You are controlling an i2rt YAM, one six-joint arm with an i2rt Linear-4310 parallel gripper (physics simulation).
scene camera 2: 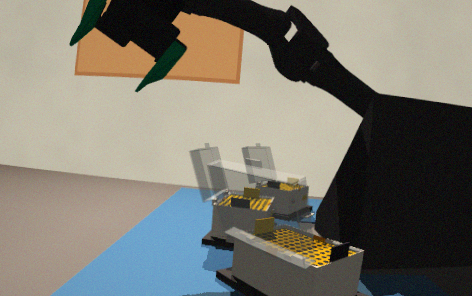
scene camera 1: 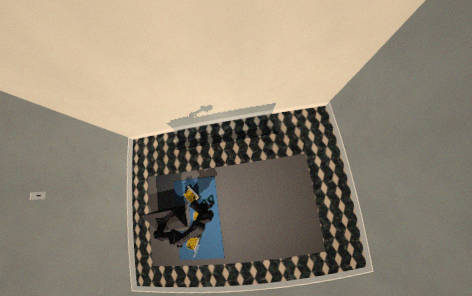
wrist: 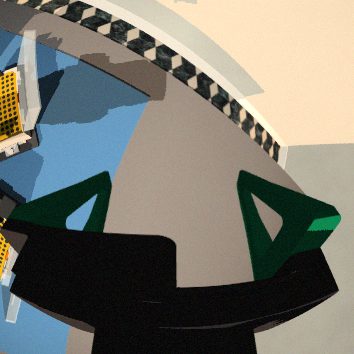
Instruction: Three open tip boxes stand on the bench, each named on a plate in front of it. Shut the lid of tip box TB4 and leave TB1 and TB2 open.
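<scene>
Three grey tip boxes with yellow racks stand with their clear lids raised: a near one, a middle one and a far one in scene camera 2. Scene camera 1 shows an upper box, a central box partly hidden by the arm, and a lower box. In the wrist view, one box has its clear lid raised; another box is cut off at the left edge. I cannot read which is TB4. My gripper is open and empty, high above the bench.
The boxes stand on a blue mat on the grey-brown bench. A dark block stands beside the boxes, under the arm. An orange board hangs on the wall behind.
</scene>
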